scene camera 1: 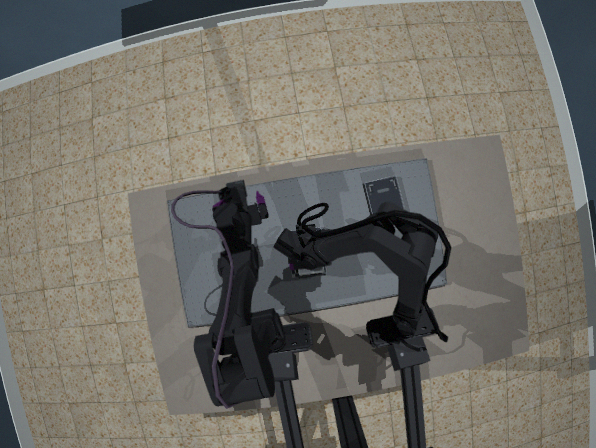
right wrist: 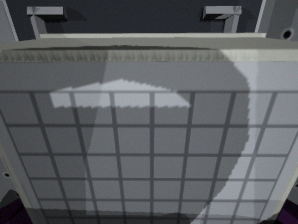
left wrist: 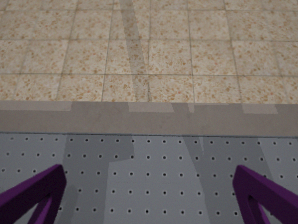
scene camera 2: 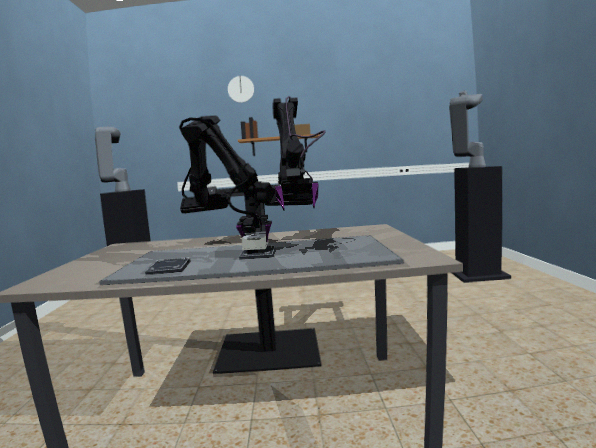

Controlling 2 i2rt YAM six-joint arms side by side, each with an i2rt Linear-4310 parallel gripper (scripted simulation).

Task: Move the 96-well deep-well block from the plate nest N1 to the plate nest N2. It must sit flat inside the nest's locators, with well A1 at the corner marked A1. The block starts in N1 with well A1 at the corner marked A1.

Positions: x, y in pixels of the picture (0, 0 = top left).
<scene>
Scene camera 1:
my left gripper: 241, 195
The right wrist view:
pale deep-well block: 102, 120
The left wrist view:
my left gripper: 149, 173
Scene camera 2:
my left gripper: 299, 208
</scene>
